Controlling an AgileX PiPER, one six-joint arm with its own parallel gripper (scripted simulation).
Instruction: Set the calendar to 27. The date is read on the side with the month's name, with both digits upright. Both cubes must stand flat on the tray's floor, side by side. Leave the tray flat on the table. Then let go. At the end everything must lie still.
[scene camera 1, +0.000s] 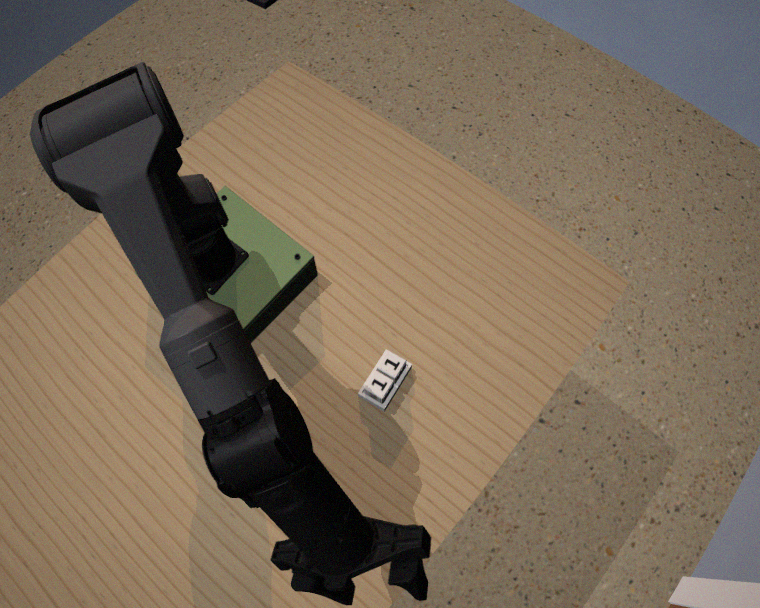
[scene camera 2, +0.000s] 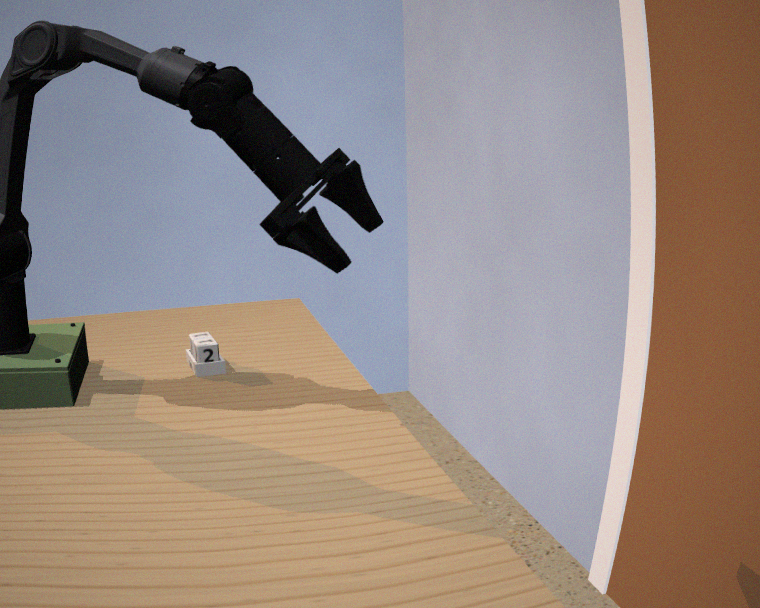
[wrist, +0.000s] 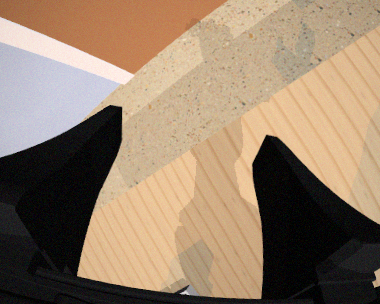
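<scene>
My gripper (scene camera 2: 361, 246), visible; also in the wrist view (wrist: 192, 137).
</scene>
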